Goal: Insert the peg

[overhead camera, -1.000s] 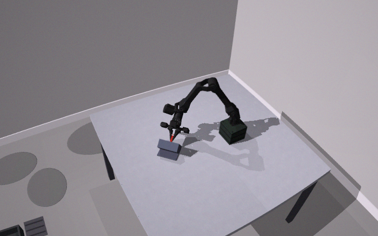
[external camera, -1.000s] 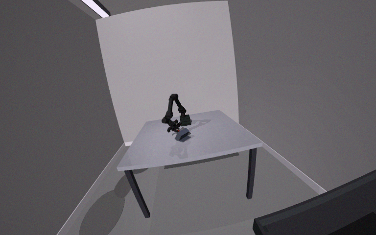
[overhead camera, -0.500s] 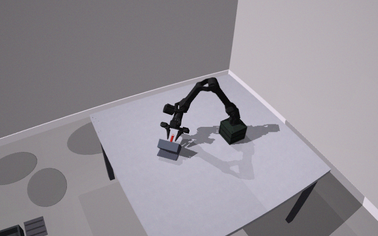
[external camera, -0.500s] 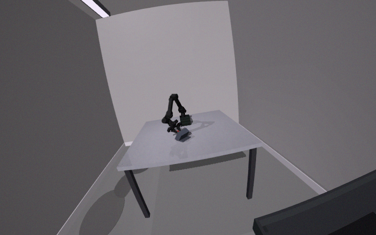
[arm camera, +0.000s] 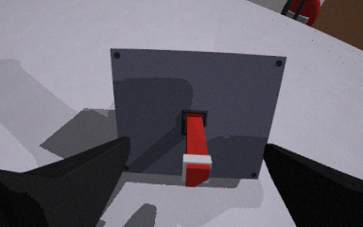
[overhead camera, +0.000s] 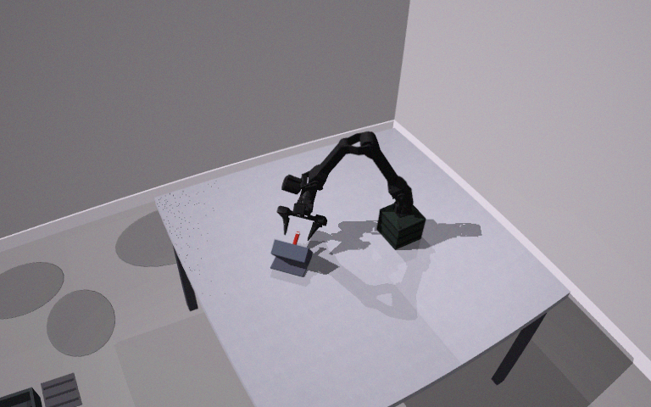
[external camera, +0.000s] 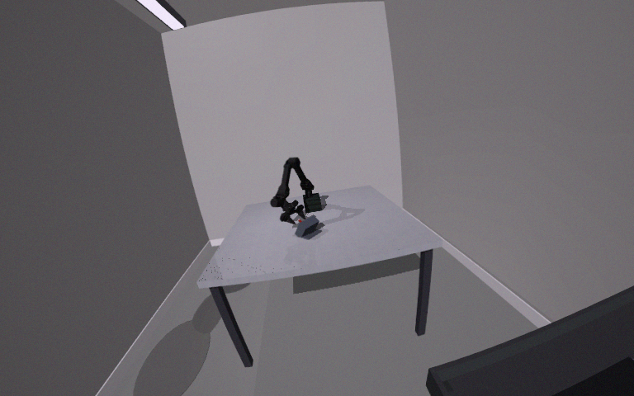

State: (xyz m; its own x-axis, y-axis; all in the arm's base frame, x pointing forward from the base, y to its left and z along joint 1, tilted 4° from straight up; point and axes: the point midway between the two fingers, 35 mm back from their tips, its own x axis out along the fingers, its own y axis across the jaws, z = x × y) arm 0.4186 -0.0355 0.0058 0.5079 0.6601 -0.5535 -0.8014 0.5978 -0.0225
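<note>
The peg is right at my gripper tip. From my gripper tip the other things lie so: panel: 3 cm ahead, 4 cm to the left, 3 cm below.
</note>
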